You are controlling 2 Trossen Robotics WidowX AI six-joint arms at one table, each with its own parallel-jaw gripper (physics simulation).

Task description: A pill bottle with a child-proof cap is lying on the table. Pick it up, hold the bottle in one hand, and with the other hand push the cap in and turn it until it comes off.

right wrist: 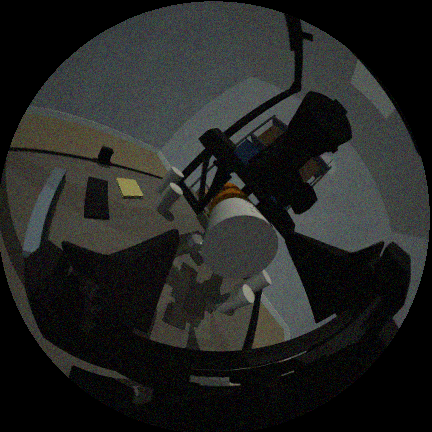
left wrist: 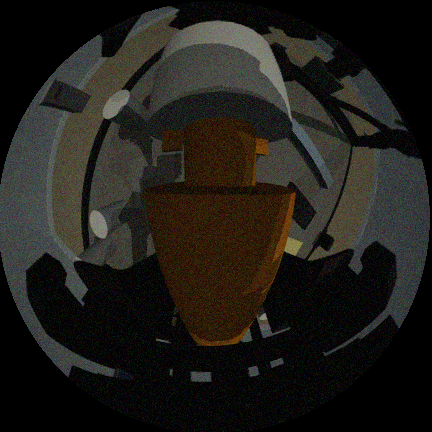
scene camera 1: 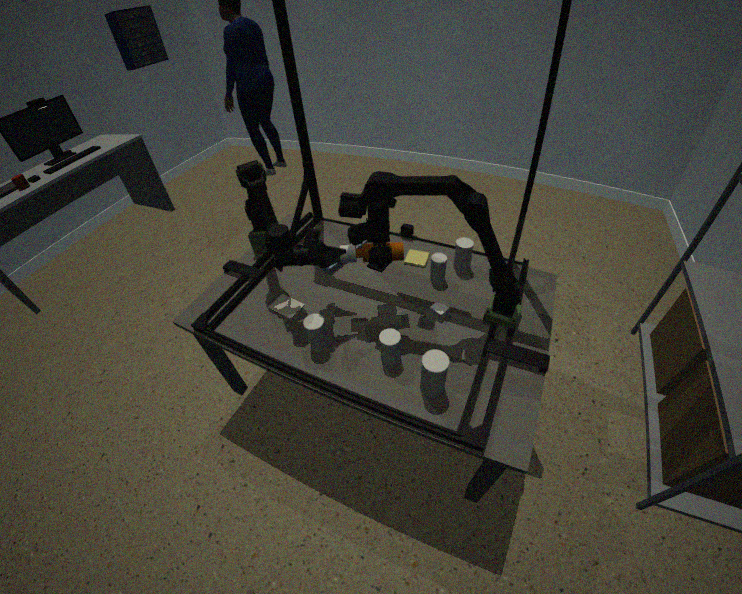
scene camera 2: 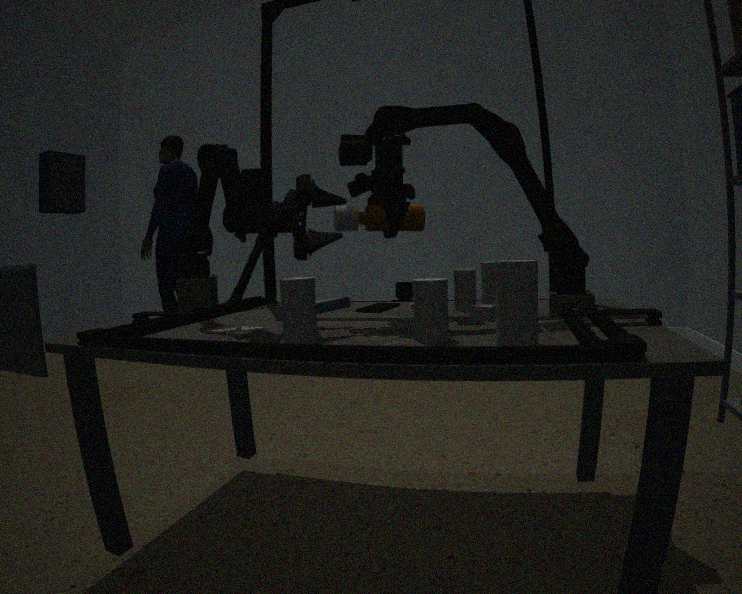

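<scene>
An orange pill bottle [scene camera 1: 394, 250] [scene camera 2: 416, 218] [left wrist: 220, 240] is held level above the table. My left gripper [scene camera 1: 379, 257] [scene camera 2: 391, 230] comes down from above and is shut on its body. The white cap [scene camera 1: 347, 252] [scene camera 2: 346, 218] [left wrist: 220, 65] [right wrist: 240, 247] sits on the neck end, pointing left in both scene views. A stretch of orange neck with small side lugs shows between cap and shoulder in the left wrist view. My right gripper [scene camera 2: 341, 217] [right wrist: 234, 235] is open, its fingertips level with the cap's outer end, one above and one below, with gaps.
Several pale upright cylinders [scene camera 1: 435, 377] [scene camera 1: 389, 353] [scene camera 1: 314, 337] stand along the near side, others [scene camera 1: 438, 269] [scene camera 1: 464, 255] at the back right. A yellow pad [scene camera 1: 416, 257] [right wrist: 129, 187], dark flat block [right wrist: 96, 198] and blue-grey bar [right wrist: 42, 215] lie at the back. A person [scene camera 1: 247, 68] stands behind.
</scene>
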